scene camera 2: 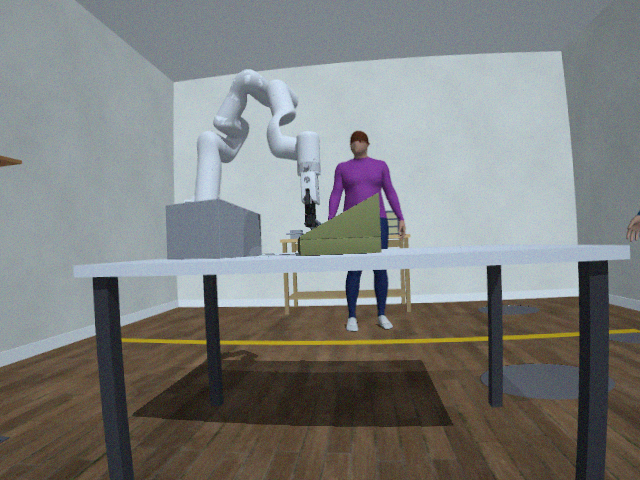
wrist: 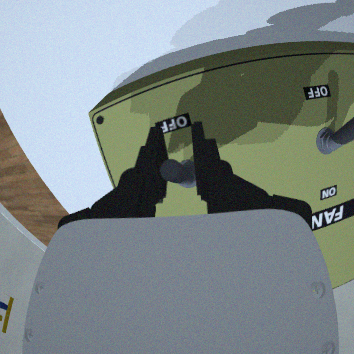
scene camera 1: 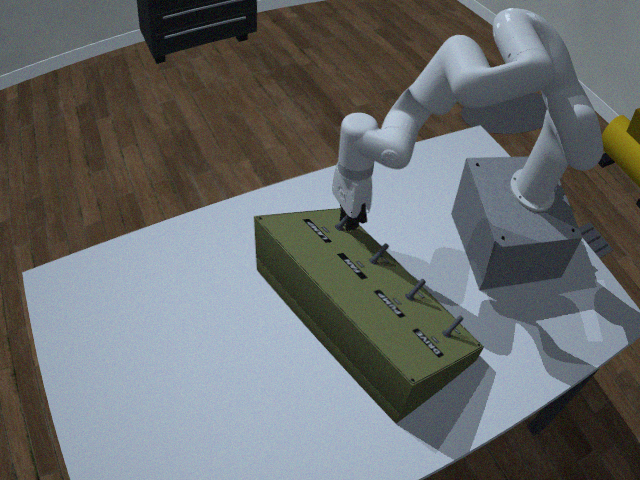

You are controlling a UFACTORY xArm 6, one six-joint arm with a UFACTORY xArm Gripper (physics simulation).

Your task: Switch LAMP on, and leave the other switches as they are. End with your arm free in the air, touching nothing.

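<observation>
The green sloped switch box stands on the table. The LAMP lever is at its far end in scene view 1, leaning to the OFF side. My gripper is low over the box, fingers drawn nearly shut on either side of the LAMP lever; a narrow gap shows and no firm grip on it is plain. The FAN lever, PUMP lever and DRIVE lever stand apart from the gripper. The LAMP label is hidden in the wrist view.
The white table carries the box and the grey robot pedestal. The FAN lever is the nearest neighbour to my fingers. A person stands behind the table. A dark drawer cabinet stands on the floor.
</observation>
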